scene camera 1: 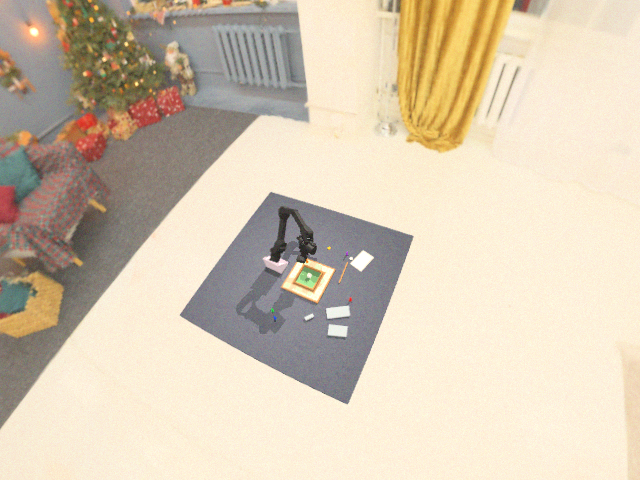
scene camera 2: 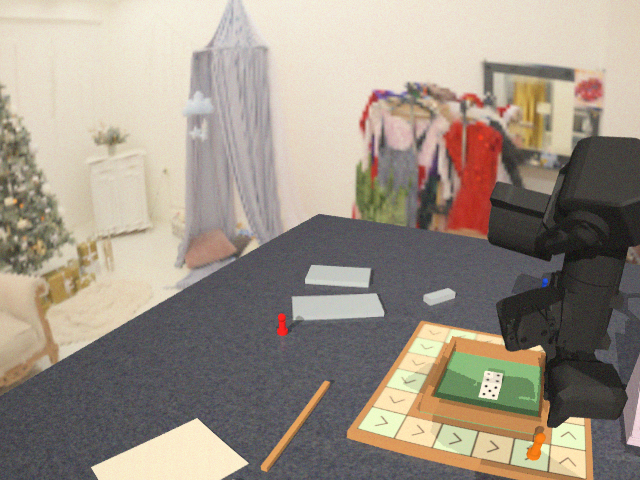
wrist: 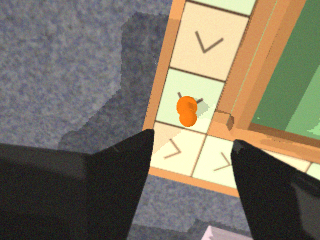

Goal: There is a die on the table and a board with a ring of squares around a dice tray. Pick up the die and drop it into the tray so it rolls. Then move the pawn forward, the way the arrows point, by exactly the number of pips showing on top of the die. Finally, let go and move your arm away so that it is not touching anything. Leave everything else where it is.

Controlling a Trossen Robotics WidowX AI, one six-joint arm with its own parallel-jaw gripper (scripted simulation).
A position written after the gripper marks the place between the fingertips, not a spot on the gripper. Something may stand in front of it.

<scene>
In view: the gripper [scene camera 2: 549, 412] and a green tray [scene camera 2: 519, 393].
The gripper also shows in the wrist view [wrist: 192, 142].
</scene>
